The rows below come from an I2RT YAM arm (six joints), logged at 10 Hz.
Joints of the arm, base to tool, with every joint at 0 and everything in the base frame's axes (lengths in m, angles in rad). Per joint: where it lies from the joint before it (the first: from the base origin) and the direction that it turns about. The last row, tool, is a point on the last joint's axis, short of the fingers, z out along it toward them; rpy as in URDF.
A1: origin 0 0 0.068 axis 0 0 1
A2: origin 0.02 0.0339 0.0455 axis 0 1 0
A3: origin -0.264 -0.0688 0 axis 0 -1 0
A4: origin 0.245 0.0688 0.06 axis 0 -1 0
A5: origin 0.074 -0.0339 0.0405 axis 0 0 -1
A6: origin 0.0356 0 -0.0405 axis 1 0 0
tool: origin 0 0 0 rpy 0 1.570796 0
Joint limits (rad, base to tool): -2.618..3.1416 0..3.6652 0..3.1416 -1.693..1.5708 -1.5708..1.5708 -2.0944..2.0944
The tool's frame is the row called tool.
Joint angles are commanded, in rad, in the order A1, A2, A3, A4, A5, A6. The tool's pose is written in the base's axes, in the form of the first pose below.
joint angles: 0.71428 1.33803 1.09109 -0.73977 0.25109 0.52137
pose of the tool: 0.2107 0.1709 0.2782 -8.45 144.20 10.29
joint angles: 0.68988 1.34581 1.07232 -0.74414 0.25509 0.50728
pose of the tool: 0.2141 0.1650 0.2702 -8.00 145.53 7.87
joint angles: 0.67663 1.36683 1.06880 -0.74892 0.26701 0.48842
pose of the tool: 0.2184 0.1633 0.2636 -8.53 146.54 5.18
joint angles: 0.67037 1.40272 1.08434 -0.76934 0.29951 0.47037
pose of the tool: 0.2240 0.1642 0.2584 -9.28 147.51 0.89
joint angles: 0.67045 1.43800 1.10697 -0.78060 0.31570 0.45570
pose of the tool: 0.2294 0.1678 0.2556 -10.41 148.09 -1.46
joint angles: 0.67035 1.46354 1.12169 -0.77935 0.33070 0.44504
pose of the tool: 0.2340 0.1708 0.2534 -11.05 148.05 -3.05
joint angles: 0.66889 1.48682 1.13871 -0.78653 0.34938 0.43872
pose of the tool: 0.2382 0.1728 0.2520 -11.28 148.10 -4.98
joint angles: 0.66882 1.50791 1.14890 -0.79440 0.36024 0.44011
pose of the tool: 0.2411 0.1745 0.2490 -11.29 148.63 -6.45
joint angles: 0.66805 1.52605 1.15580 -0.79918 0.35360 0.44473
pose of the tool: 0.2433 0.1763 0.2457 -11.29 149.57 -6.64
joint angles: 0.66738 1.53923 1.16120 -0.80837 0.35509 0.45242
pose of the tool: 0.2447 0.1771 0.2432 -10.93 150.31 -7.33
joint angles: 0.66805 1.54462 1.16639 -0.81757 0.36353 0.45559
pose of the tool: 0.2451 0.1773 0.2429 -10.76 150.47 -8.21
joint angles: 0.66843 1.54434 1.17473 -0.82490 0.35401 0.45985
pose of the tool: 0.2451 0.1779 0.2450 -10.60 150.72 -7.45
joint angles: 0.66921 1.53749 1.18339 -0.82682 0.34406 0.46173
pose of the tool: 0.2448 0.1784 0.2492 -10.46 150.42 -6.16
